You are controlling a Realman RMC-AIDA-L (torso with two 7-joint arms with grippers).
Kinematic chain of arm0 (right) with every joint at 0, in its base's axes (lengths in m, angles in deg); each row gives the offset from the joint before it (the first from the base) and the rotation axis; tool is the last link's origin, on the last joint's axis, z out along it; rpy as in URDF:
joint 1: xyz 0 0 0.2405 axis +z
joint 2: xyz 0 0 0 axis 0.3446 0.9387 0
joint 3: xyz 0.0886 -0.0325 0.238 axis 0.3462 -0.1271 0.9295
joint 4: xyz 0 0 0 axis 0.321 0.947 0.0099
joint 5: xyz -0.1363 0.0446 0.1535 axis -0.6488 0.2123 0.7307
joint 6: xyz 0 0 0 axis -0.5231 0.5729 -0.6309
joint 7: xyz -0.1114 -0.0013 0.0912 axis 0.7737 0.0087 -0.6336
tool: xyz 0 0 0 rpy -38.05 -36.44 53.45
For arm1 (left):
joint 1: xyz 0 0 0.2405 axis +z
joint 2: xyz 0 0 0 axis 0.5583 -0.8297 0
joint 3: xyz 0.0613 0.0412 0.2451 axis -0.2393 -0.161 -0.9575
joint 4: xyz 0 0 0 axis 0.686 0.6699 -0.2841
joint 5: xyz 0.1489 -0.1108 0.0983 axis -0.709 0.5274 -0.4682
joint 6: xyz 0 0 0 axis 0.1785 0.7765 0.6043
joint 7: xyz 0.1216 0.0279 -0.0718 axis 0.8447 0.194 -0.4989
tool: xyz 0 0 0 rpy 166.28 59.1 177.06
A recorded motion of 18 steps. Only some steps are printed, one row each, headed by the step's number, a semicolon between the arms.
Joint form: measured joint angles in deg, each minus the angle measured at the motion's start. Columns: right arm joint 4, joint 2, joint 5, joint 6, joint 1, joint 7, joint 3; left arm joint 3, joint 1, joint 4, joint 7, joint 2, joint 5, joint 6.
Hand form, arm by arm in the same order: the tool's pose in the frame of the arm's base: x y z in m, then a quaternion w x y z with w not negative. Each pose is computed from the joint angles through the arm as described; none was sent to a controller.
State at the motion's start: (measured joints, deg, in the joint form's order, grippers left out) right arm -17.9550 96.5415 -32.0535 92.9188 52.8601 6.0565 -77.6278; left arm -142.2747 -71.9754 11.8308 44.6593 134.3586 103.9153 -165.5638
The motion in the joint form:
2: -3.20 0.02 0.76 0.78 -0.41 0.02 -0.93; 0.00 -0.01 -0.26 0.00 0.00 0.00 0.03
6: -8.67 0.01 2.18 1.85 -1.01 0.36 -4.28; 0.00 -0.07 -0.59 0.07 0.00 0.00 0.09
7: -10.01 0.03 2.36 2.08 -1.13 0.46 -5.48; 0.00 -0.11 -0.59 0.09 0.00 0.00 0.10
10: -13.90 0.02 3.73 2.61 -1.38 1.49 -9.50; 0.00 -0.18 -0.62 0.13 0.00 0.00 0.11
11: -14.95 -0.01 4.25 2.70 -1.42 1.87 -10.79; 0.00 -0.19 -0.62 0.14 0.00 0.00 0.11
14: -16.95 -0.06 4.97 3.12 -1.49 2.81 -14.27; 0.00 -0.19 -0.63 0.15 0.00 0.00 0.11
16: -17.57 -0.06 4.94 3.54 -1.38 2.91 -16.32; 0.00 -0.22 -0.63 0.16 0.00 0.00 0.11
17: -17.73 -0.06 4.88 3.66 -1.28 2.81 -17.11; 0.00 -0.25 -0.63 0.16 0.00 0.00 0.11
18: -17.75 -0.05 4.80 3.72 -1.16 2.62 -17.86; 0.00 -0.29 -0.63 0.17 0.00 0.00 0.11
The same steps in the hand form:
2: 0.1444 0.3802 0.0312 0.27167 -0.88506 0.37779 -0.01178; -0.1820 0.3758 0.0309 0.14486 -0.77620 -0.61362 -0.00068
6: 0.1203 0.3693 0.0287 0.26264 -0.90621 0.33134 -0.00551; -0.1826 0.3758 0.0301 0.14368 -0.77575 -0.61447 0.00013
7: 0.1140 0.3657 0.0266 0.25930 -0.91211 0.31746 -0.00632; -0.1824 0.3759 0.0301 0.14374 -0.77607 -0.61405 0.00005
10: 0.0934 0.3524 0.0178 0.24125 -0.93280 0.26765 -0.00661; -0.1820 0.3762 0.0301 0.14366 -0.77655 -0.61346 0.00005
11: 0.0874 0.3479 0.0146 0.23432 -0.93891 0.25199 -0.00658; -0.1819 0.3762 0.0301 0.14366 -0.77666 -0.61332 0.00005
14: 0.0761 0.3361 0.0047 0.21543 -0.95233 0.21552 -0.01425; -0.1820 0.3762 0.0301 0.14362 -0.77668 -0.61331 0.00010
16: 0.0722 0.3297 -0.0020 0.20432 -0.95792 0.20024 -0.02333; -0.1818 0.3763 0.0301 0.14362 -0.77689 -0.61304 0.00008
17: 0.0707 0.3275 -0.0047 0.20036 -0.95966 0.19542 -0.02679; -0.1816 0.3764 0.0301 0.14362 -0.77705 -0.61283 0.00004
18: 0.0696 0.3256 -0.0074 0.19664 -0.96098 0.19222 -0.03017; -0.1813 0.3765 0.0301 0.14362 -0.77732 -0.61249 0.00000

